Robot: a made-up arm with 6 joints.
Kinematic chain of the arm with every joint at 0, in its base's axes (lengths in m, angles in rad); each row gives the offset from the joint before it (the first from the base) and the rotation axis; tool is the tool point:
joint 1: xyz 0 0 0.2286 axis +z
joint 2: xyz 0 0.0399 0 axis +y
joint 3: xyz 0 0 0.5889 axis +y
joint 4: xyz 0 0 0.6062 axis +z
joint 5: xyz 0 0 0 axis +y
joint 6: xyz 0 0 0.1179 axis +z
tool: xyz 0 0 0
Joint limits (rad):
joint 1: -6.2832..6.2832
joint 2: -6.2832..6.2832
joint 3: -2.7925..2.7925
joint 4: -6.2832..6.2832
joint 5: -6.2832..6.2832
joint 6: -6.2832..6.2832
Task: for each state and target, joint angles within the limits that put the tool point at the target. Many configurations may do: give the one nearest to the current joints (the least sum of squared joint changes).
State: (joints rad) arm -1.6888 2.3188 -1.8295 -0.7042 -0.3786 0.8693
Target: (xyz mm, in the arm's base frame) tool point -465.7 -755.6 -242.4
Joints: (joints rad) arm -2.1920 2.8460 -1.3692 -0.7037 -0.2816 0.8693
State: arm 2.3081 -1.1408 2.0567 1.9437 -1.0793 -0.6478
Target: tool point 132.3 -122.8 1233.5
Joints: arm 2.1645 -0.8804 1.2593 1.8765 -0.8027 -0.6478
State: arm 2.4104 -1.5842 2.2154 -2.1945 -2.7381 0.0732
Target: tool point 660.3 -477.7 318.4
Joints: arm 2.6034 -2.1053 1.3997 -2.1447 -2.8141 0.0732
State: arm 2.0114 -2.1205 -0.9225 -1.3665 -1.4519 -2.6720
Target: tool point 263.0 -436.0 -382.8
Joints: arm 2.4110 -1.6167 -1.6265 -1.2068 -1.6946 -2.6720
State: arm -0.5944 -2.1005 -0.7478 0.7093 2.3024 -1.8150
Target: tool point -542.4 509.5 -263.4
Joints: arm -0.6399 -1.5790 -1.3549 0.7654 2.5595 -1.8150
